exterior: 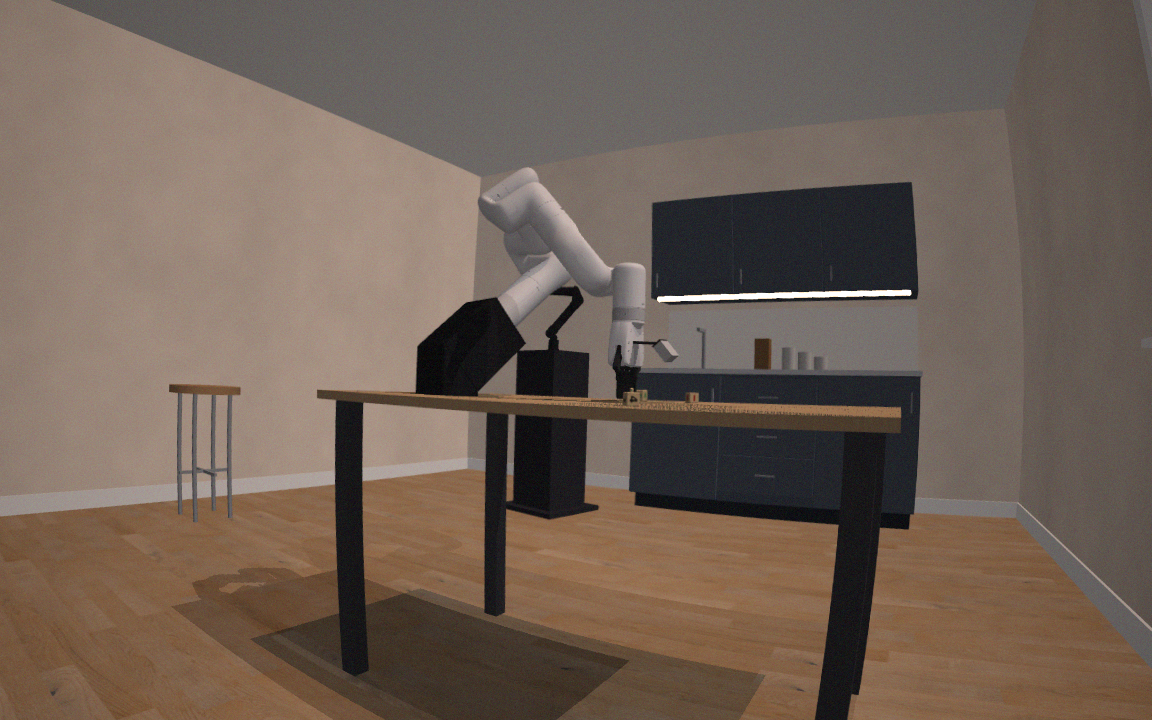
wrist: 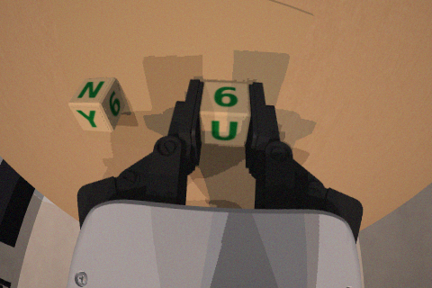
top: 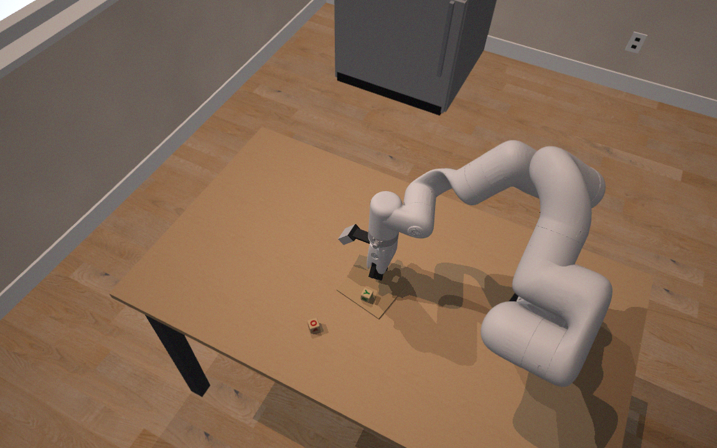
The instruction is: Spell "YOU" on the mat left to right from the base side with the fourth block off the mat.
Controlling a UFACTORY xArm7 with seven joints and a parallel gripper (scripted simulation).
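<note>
Now: hand 1 cm above the U block. The rest, counted from my hand: Y block: 2 cm behind, 8 cm to the left, 1 cm below; mat: 1 cm behind, 4 cm to the left, 3 cm below; O block: 4 cm ahead, 23 cm to the left, 2 cm below.
</note>
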